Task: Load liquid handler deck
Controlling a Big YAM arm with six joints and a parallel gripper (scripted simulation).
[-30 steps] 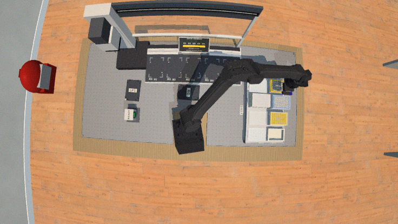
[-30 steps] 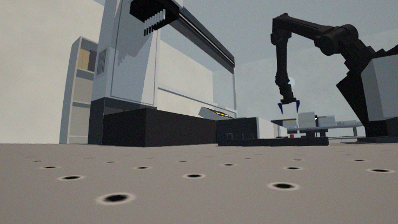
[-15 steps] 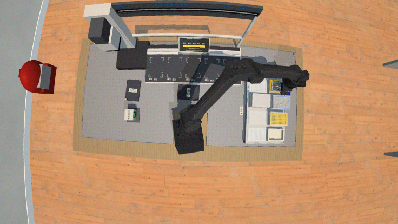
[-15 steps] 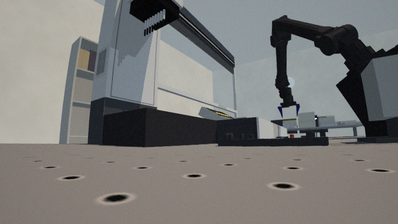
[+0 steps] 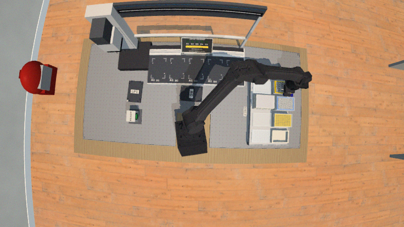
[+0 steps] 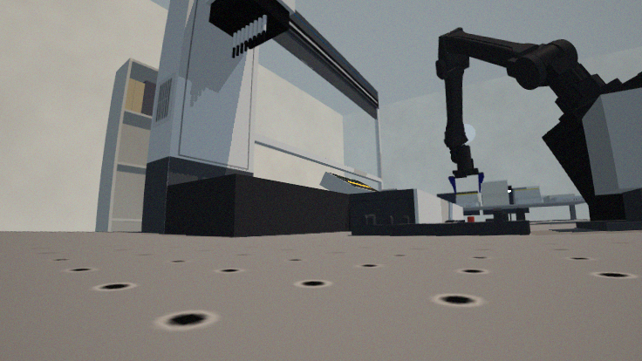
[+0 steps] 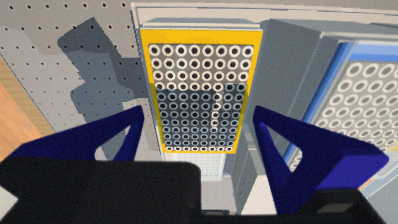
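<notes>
Now: hand 1 cm past the yellow tip rack, 1 cm to the right of it and 3 cm above it. The rest, counted from my hand: clear plate lid (1 cm ahead, 13 cm to the left, 6 cm below); white sealed block (10 cm behind, 14 cm to the left, 1 cm below); sample plate (1 cm ahead, 13 cm to the left, 7 cm below).
</notes>
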